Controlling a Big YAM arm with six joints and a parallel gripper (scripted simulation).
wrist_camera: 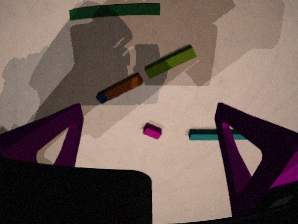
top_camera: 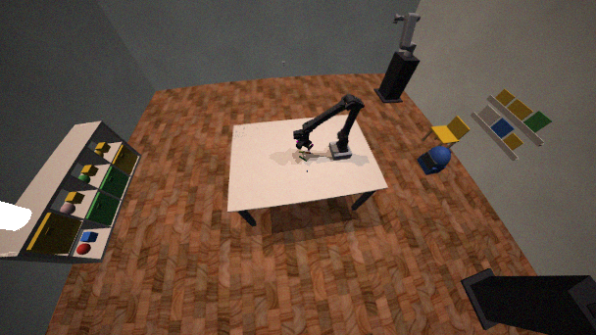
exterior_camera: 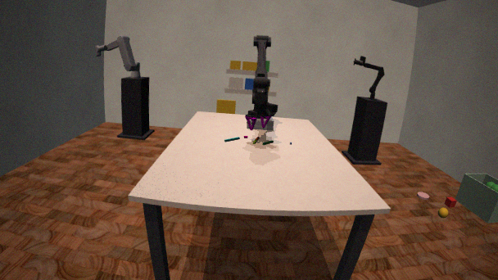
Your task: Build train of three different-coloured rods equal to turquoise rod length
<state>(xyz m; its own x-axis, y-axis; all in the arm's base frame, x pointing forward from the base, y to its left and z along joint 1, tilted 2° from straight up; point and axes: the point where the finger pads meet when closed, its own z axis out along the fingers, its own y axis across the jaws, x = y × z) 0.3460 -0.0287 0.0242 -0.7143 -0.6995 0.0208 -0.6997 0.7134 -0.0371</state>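
Right now the lime rod is 8 cm below my hand, 2 cm ahead of it and 1 cm to the right of it. Also, from my hand: magenta rod (8 cm below, 6 cm to the right, 5 cm behind); orange rod (8 cm below, 3 cm behind, 1 cm to the left); green rod (8 cm below, 6 cm to the left, 2 cm ahead).
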